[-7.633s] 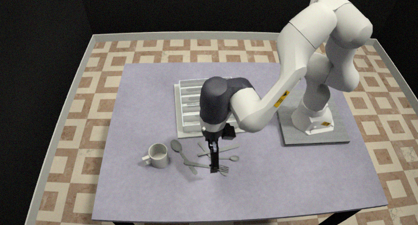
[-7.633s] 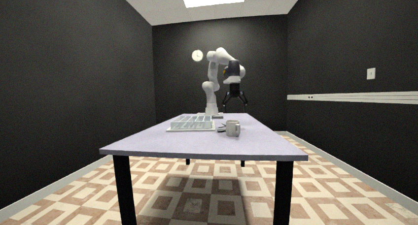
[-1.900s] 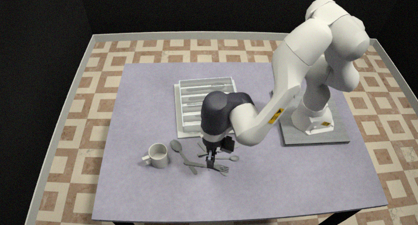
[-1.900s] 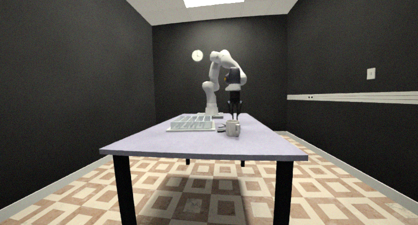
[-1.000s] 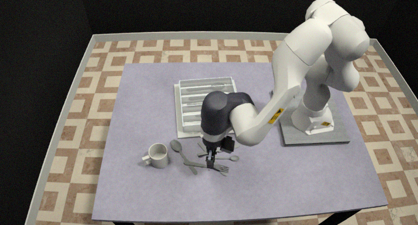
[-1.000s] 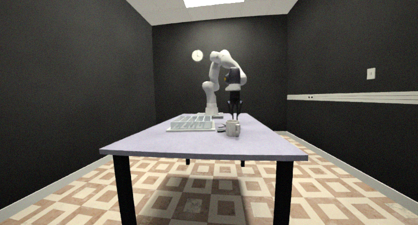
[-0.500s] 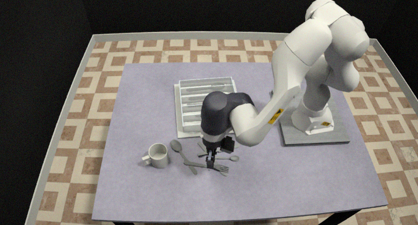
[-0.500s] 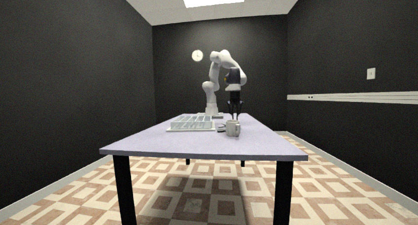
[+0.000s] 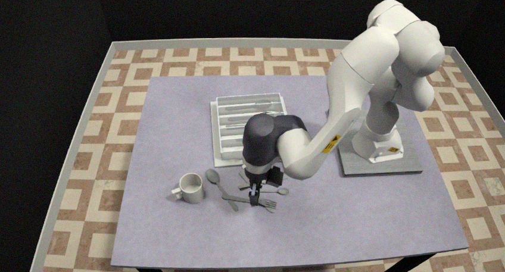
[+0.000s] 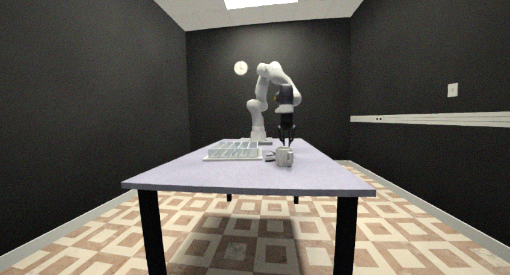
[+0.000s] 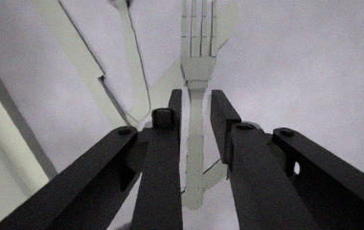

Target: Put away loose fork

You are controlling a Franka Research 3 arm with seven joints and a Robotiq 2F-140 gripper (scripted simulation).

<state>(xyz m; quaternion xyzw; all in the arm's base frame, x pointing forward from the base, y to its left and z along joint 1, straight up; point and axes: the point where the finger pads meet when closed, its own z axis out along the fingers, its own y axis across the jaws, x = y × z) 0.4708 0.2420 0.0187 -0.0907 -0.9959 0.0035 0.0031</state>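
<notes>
Right now the knife is 2 cm behind my hand, 8 cm to the right of it and 4 cm below it. Round my hand: white mug 23 cm ahead, 3 cm to the right, 1 cm below; spoon 1 cm behind, 28 cm to the right, 2 cm below.
</notes>
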